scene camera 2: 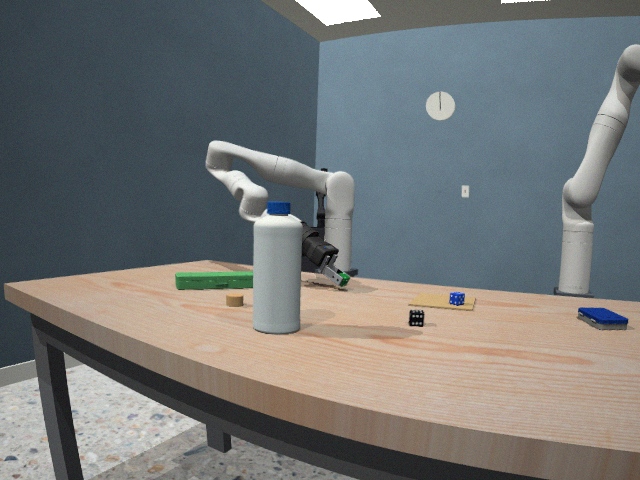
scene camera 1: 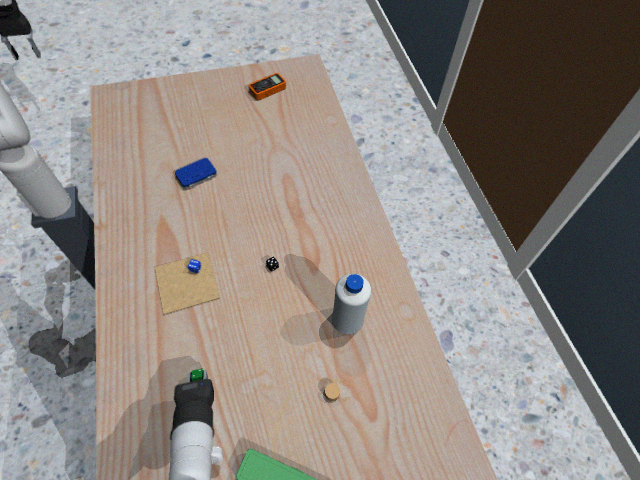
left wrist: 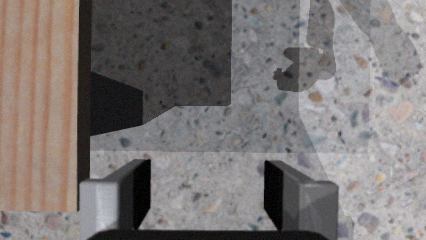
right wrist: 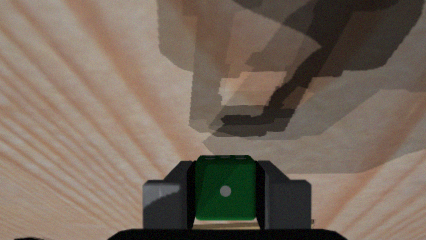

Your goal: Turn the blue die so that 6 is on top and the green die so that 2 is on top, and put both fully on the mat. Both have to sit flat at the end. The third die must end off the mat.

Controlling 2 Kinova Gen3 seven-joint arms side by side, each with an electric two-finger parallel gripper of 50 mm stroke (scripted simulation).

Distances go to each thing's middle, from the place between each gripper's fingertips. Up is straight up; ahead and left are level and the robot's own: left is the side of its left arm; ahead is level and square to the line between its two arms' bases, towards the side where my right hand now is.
Right now the green die (right wrist: pixel 225 185) is 10 mm to the left of my right hand (scene camera 1: pixel 197 374) and 10 mm below it. Round my right hand: green case (scene camera 2: pixel 184 280) (160 mm ahead, 250 mm to the right, 20 mm below); then white bottle (scene camera 2: pixel 277 255) (370 mm ahead, 80 mm to the left, 60 mm above); then tan mat (scene camera 1: pixel 179 288) (10 mm behind, 270 mm to the left, 30 mm below).
I see my left gripper 41 cm short of the blue box (scene camera 1: pixel 193 174), 40 cm to the left of it and 17 cm above it. The rest, counted from my left hand: white bottle 73 cm ahead, 94 cm to the right, 8 cm below; green die 36 cm ahead, 101 cm to the right, 15 cm below; tan mat 35 cm ahead, 75 cm to the right, 18 cm below.
